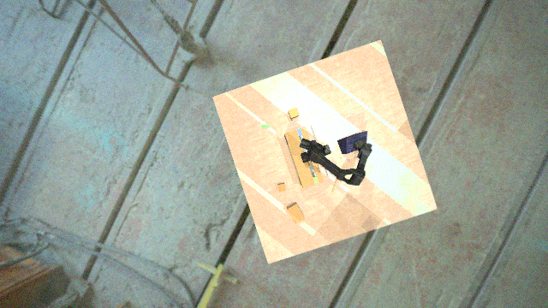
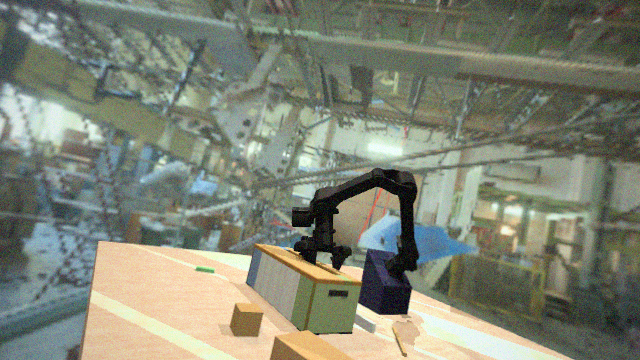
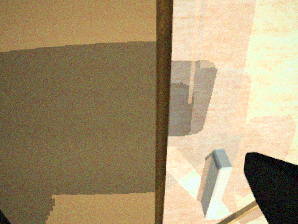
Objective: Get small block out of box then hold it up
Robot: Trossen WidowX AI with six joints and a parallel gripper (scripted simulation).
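My gripper tip is 5 cm short of the orange-brown block and 2 cm to the right of it. The rest, counted from my gripper tip: thin stick: 11 cm behind, 22 cm to the left, 8 cm below; then box: 4 cm ahead, 2 cm to the right, 3 cm below.
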